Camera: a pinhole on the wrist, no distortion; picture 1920 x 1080 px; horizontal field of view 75.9 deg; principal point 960.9 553.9 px. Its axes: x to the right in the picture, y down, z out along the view. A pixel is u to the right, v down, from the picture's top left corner.
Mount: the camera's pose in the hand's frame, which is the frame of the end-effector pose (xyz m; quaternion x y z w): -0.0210 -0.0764 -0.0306 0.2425 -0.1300 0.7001 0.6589
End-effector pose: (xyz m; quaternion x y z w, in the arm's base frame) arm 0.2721 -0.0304 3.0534 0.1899 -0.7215 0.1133 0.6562
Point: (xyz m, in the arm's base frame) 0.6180 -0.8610 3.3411
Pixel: outside the picture
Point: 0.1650 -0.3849 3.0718
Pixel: 848.3 436.4
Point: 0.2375 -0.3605 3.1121
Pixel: 626.1 229.5
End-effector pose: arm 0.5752 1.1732 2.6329 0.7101 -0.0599 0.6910 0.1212
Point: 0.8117 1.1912 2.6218
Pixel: 1678.0 638.3
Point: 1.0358 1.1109 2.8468
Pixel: 1750.2 47.6
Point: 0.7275 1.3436 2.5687
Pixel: 655.8 931.3
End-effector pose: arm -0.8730 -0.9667 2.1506 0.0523 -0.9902 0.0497 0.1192
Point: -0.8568 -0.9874 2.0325
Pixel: outside the picture
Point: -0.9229 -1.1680 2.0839
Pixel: 746.9 262.8
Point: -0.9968 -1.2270 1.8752
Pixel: 1139.7 446.7
